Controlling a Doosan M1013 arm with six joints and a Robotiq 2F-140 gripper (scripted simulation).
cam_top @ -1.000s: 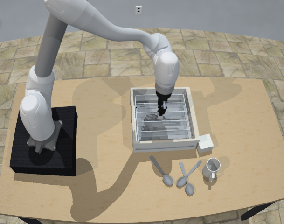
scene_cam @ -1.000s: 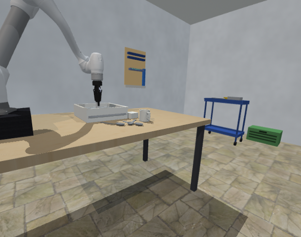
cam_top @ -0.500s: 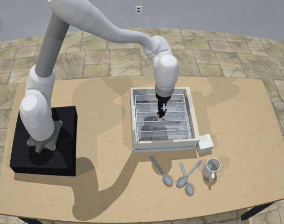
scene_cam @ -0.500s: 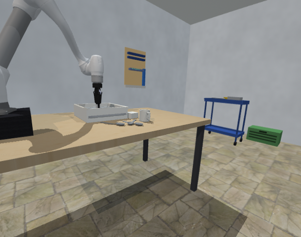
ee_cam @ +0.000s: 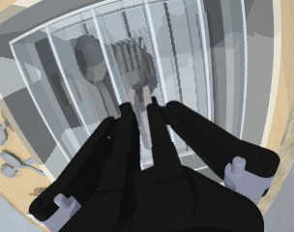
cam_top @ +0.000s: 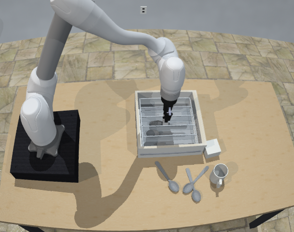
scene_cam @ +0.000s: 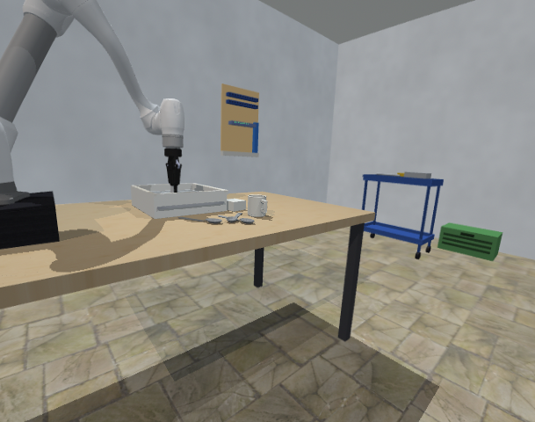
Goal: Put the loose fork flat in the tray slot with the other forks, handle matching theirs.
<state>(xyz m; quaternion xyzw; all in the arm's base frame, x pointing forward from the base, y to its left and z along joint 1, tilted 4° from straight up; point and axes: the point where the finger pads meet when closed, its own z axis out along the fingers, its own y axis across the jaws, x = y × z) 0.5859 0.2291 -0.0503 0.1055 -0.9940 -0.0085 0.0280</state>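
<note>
My gripper is now 20 mm above the cutlery tray and 10 mm short of it. The rest, counted from my hand: small white box (260 mm ahead, 110 mm to the right, 50 mm below); white mug (300 mm ahead, 270 mm to the right, 40 mm below).
</note>
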